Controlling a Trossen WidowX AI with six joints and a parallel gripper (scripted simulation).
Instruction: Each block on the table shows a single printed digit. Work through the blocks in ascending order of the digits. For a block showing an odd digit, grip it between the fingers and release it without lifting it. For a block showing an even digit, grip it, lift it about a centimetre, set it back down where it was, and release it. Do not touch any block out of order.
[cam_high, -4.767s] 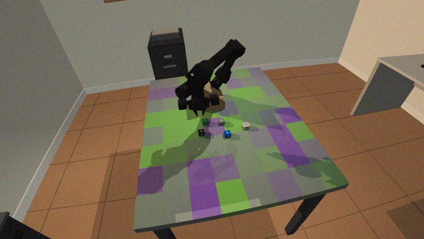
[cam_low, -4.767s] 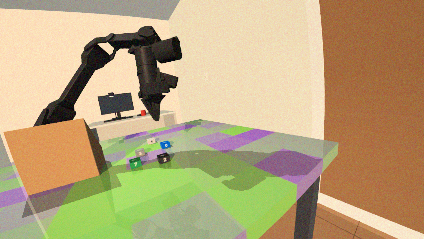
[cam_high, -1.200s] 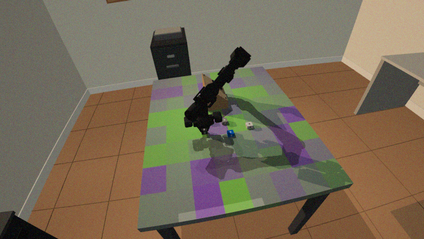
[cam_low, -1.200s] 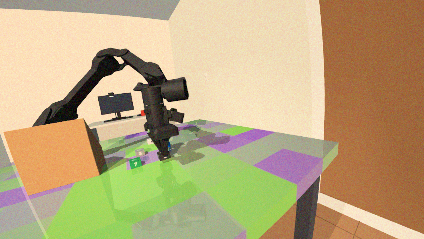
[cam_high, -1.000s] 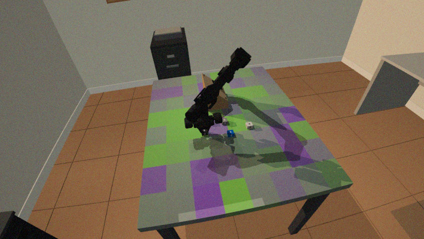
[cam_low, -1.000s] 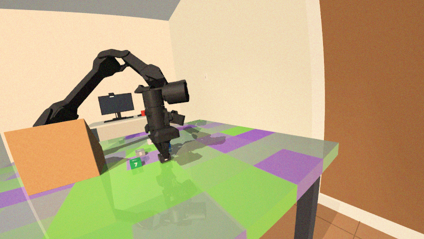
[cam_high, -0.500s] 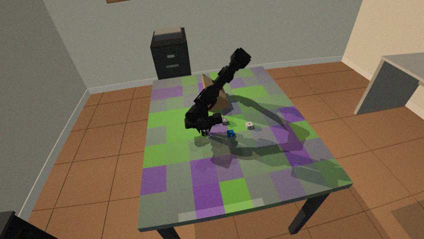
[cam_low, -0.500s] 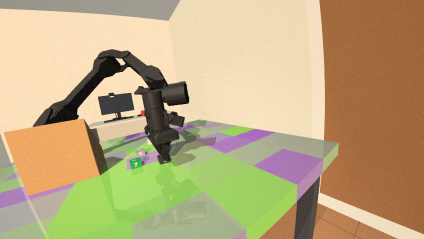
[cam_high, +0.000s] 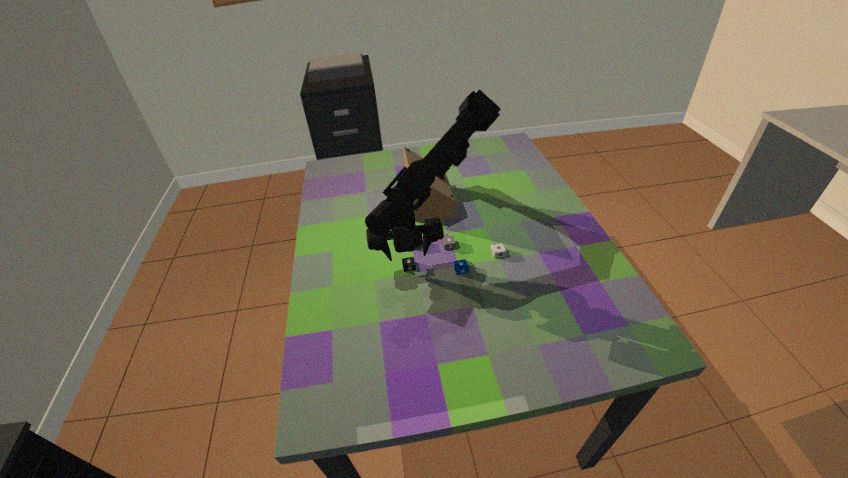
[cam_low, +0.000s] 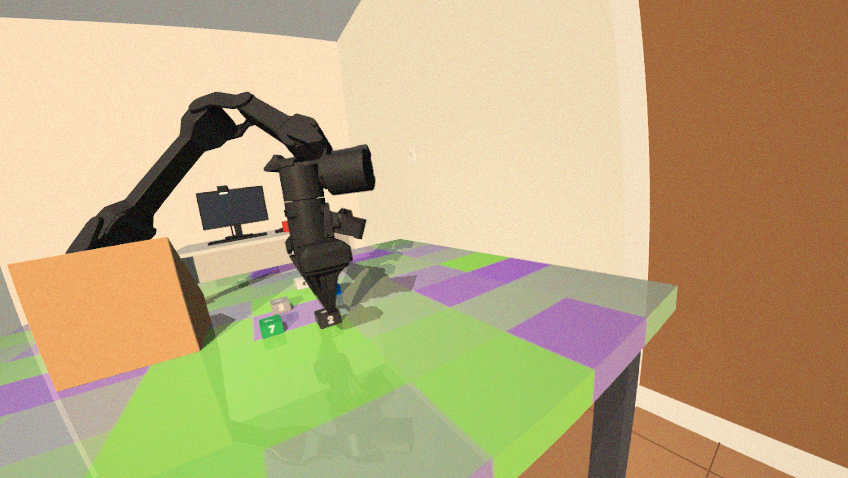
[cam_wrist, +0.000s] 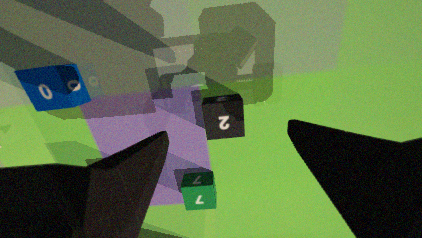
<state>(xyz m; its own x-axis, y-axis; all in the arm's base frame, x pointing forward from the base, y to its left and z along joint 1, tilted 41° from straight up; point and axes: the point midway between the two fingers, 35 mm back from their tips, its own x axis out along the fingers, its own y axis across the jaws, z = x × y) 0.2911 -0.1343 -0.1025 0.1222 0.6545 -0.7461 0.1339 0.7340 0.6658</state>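
My gripper tip is 2 cm above the black block. Also, from my gripper tip: grey block (4 cm behind, 13 cm to the left, 2 cm below); blue block (6 cm ahead, 13 cm to the left, 2 cm below); green block (8 cm behind, 4 cm to the left, 2 cm below).
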